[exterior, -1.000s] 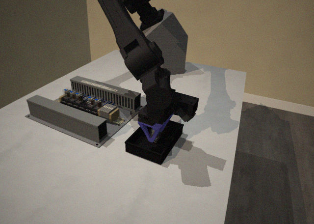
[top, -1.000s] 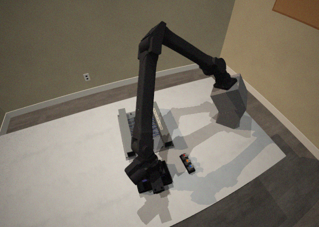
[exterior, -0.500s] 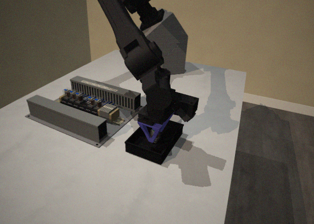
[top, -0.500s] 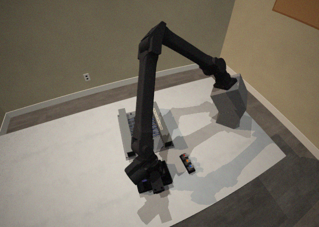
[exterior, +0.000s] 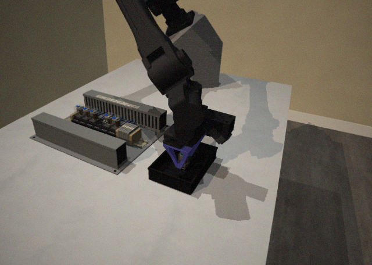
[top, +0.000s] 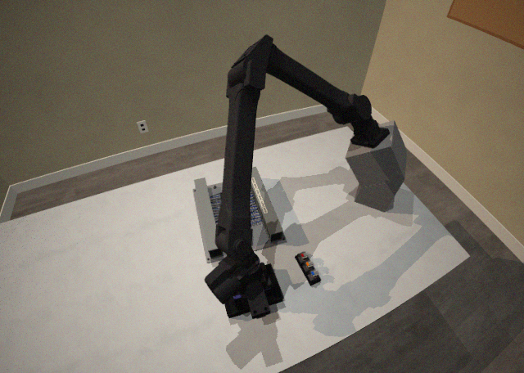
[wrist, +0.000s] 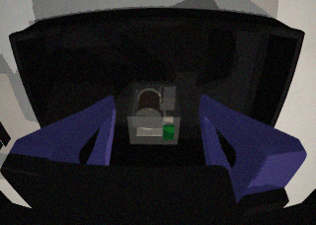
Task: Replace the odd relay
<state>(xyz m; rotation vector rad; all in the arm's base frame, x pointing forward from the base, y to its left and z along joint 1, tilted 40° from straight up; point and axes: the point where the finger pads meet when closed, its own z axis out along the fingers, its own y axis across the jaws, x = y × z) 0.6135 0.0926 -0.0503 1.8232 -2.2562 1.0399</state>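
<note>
Right now my hand is 1 cm above the black tray.
</note>
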